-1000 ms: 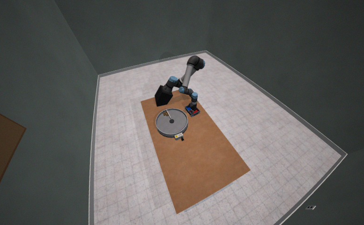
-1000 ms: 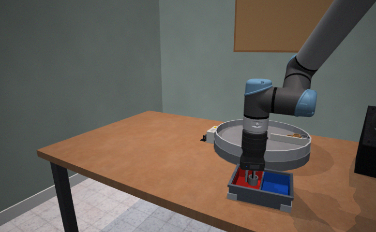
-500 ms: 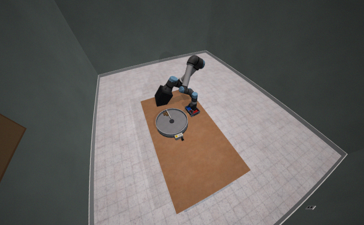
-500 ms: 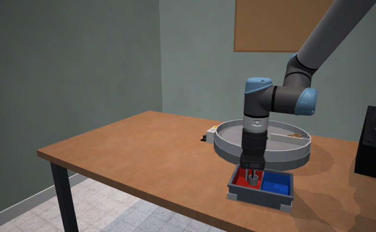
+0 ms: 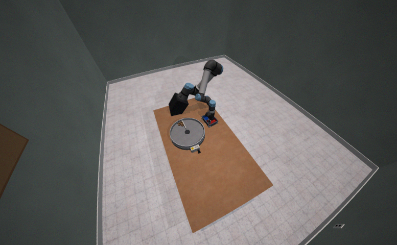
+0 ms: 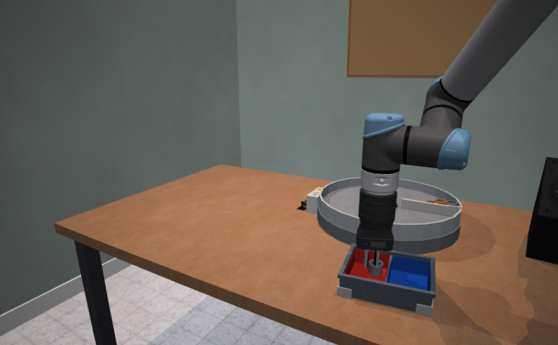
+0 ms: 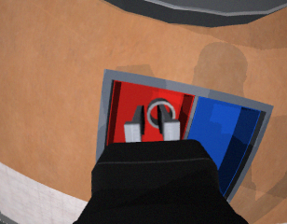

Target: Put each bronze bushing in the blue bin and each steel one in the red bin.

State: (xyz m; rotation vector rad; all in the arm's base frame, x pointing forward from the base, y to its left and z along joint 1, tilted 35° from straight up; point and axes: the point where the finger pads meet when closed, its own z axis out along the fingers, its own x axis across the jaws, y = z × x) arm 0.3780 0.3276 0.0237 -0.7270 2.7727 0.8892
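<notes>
Right now the bin is 5 cm behind my hand, 2 cm to the left of it and 2 cm below it. Round my hand: grey turntable: 9 cm ahead, 32 cm to the right, 1 cm above.
</notes>
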